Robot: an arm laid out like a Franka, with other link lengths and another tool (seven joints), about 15 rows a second.
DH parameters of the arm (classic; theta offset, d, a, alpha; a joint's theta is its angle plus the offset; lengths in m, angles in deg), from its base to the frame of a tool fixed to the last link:
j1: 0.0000 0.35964 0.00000 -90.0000
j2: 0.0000 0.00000 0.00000 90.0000
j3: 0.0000 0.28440 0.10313 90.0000
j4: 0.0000 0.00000 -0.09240 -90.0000
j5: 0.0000 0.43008 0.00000 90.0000
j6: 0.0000 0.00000 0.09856 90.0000
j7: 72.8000 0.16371 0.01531 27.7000
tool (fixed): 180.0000 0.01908 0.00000 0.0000
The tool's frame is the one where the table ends.
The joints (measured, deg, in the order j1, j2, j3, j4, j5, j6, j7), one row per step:
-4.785, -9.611, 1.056, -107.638, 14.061, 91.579, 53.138
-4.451, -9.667, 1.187, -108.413, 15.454, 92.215, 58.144
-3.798, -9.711, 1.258, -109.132, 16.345, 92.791, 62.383
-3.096, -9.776, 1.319, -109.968, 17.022, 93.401, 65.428
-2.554, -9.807, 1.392, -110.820, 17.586, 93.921, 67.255
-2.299, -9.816, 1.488, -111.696, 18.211, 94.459, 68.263
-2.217, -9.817, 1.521, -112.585, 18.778, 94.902, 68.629
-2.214, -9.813, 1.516, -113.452, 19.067, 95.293, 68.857
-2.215, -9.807, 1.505, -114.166, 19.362, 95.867, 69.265
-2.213, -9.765, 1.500, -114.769, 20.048, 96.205, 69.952
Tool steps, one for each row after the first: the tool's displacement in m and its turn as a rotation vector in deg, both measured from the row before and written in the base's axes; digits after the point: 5 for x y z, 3 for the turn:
-0.00129, 0.00895, -0.00472, 0.871, 1.311, -4.716
-0.00134, 0.00997, -0.00461, 0.445, 1.245, -3.629
-0.00152, 0.00958, -0.00554, 0.331, 1.036, -2.428
-0.00161, 0.00768, -0.00624, 0.329, 0.851, -1.378
-0.00137, 0.00512, -0.00665, 0.457, 0.651, -0.892
-0.00153, 0.00257, -0.00700, 0.481, 0.575, -0.491
-0.00167, 0.00060, -0.00708, 0.231, 0.570, -0.408
-0.00065, 0.00041, -0.00553, 0.192, 0.306, -0.650
-0.00103, 0.00181, -0.00484, 0.550, 0.546, -0.930

